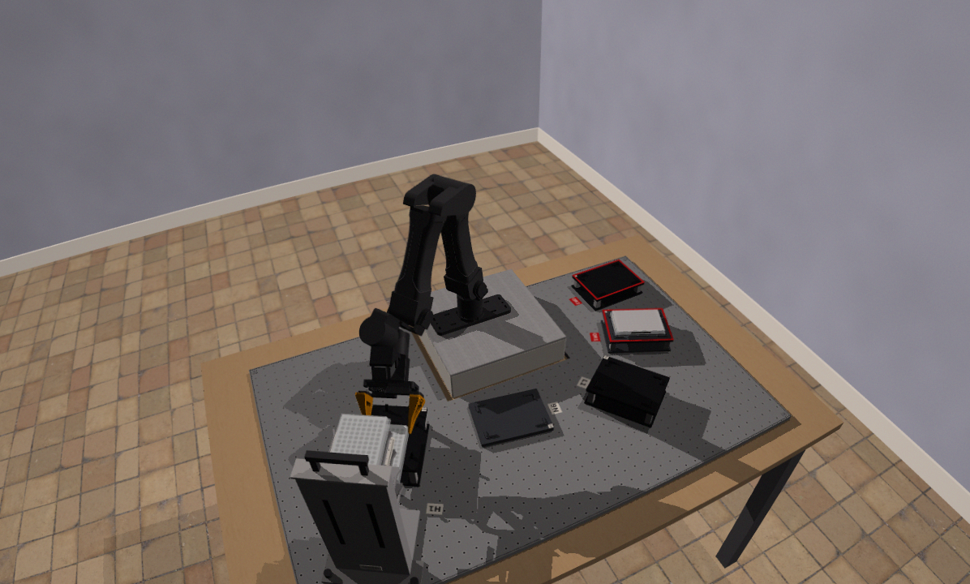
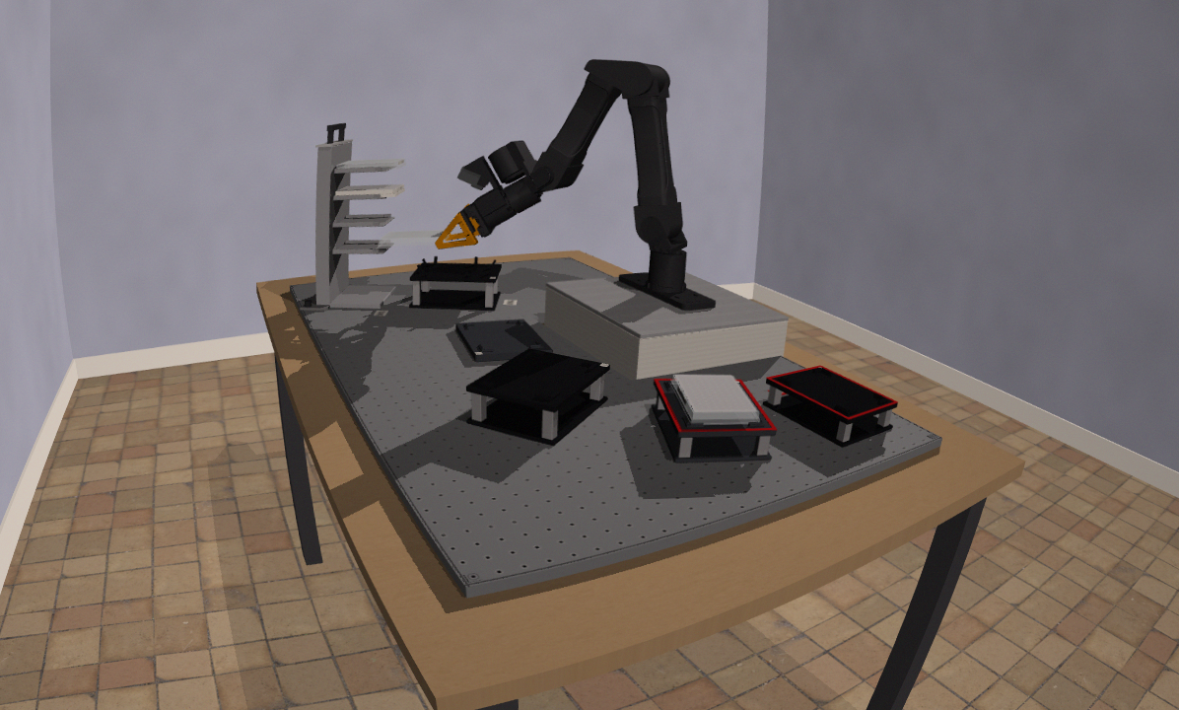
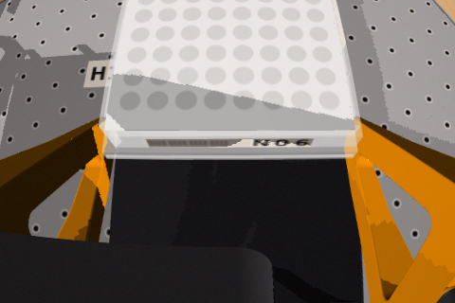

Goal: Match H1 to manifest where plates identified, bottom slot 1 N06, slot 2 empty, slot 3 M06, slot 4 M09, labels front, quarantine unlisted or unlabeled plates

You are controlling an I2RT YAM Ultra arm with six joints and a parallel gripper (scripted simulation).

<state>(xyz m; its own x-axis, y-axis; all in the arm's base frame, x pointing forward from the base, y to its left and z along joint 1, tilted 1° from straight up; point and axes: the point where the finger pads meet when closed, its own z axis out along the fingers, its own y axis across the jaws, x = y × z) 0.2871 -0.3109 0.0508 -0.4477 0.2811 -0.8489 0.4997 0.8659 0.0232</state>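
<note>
The black regrip nest RG is 20 mm behind my hand, 10 mm to the left of it and 60 mm below it. Round my hand: flat recovery nest N6: 270 mm to the left, 110 mm below; then H1 deck label: 140 mm ahead, 30 mm to the left, 120 mm below; then plate hotel H1: 200 mm ahead, 120 mm to the right, 40 mm above.
</note>
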